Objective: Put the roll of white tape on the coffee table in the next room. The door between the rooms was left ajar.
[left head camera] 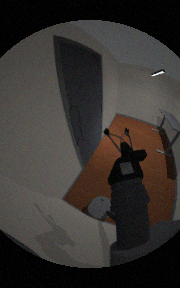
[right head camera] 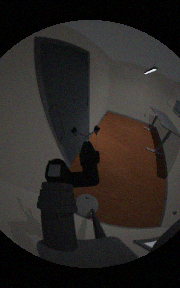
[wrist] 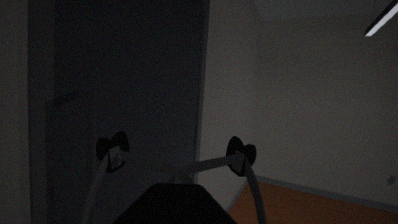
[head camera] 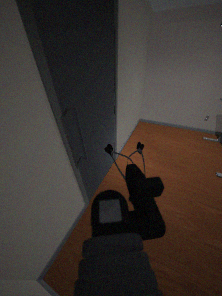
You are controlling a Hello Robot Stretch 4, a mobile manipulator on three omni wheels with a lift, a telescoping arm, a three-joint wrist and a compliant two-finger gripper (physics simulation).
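Pixels of known places: gripper, fingertip midpoint: point(left head camera: 115, 128) point(right head camera: 84, 126) point(wrist: 178, 146) point(head camera: 123, 144); robot's base at its link origin: point(left head camera: 99, 206) point(right head camera: 85, 204).
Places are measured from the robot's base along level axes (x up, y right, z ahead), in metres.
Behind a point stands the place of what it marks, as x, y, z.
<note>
A dark grey door point(head camera: 92, 60) {1.555, -0.048, 1.255} point(left head camera: 82, 85) {1.465, -0.125, 1.123} point(right head camera: 65, 85) {1.437, -0.118, 1.135} point(wrist: 130, 65) {1.388, -0.132, 1.113} stands in the wall at the left, with a faint bar handle point(wrist: 61, 98) {1.257, -0.269, 0.878} on its left part. Whether it stands ajar cannot be made out in the dim light. My gripper point(head camera: 125, 148) {1.237, 0.084, 0.481} point(left head camera: 117, 131) {1.237, 0.084, 0.481} point(right head camera: 85, 130) {1.237, 0.084, 0.481} point(wrist: 178, 146) {1.237, 0.084, 0.481} is open, its fingertips wide apart with nothing between them. It is raised above the floor, and in the wrist view the door's surface and right edge show behind it. The roll of white tape and the coffee table do not show in these views.
Orange wooden floor point(head camera: 185, 200) {-0.027, 1.089, 0.733} point(left head camera: 150, 175) {-0.028, 1.259, 0.405} point(right head camera: 127, 175) {-0.027, 0.942, 0.447} extends right of the door. A grey high table point(left head camera: 169, 118) {0.923, 2.300, 1.446} point(right head camera: 164, 120) {0.923, 2.273, 1.264} stands at the right. A pale wall point(head camera: 135, 60) {1.570, 0.639, 2.426} point(wrist: 230, 90) {1.331, 0.533, 2.246} adjoins the door's right side. A lit ceiling lamp point(left head camera: 158, 73) {2.032, 1.667, 1.740} point(right head camera: 150, 71) {2.032, 1.707, 1.795} hangs at the upper right.
</note>
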